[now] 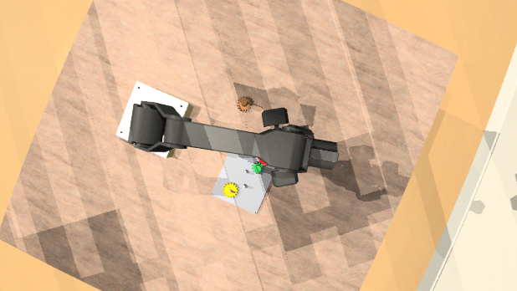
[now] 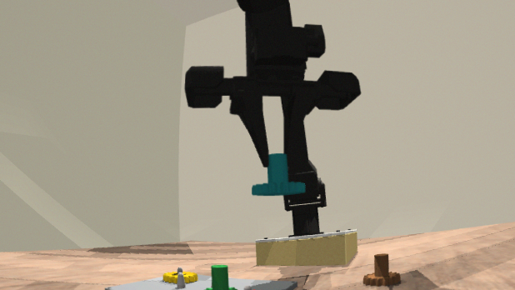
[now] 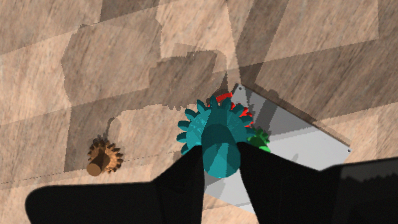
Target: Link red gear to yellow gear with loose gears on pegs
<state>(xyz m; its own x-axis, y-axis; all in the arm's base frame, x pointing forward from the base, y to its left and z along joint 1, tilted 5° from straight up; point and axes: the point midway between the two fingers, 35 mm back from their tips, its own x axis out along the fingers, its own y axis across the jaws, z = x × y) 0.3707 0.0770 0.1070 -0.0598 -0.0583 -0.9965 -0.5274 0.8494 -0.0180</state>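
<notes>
My gripper tip is now 150 mm above the grey board, 130 mm to the left of it and 50 mm past it. Round my gripper tip: cyan gear (10 mm below); then red gear (140 mm below, 40 mm to the right, 10 mm behind); then red arrow (150 mm below, 10 mm to the right).
</notes>
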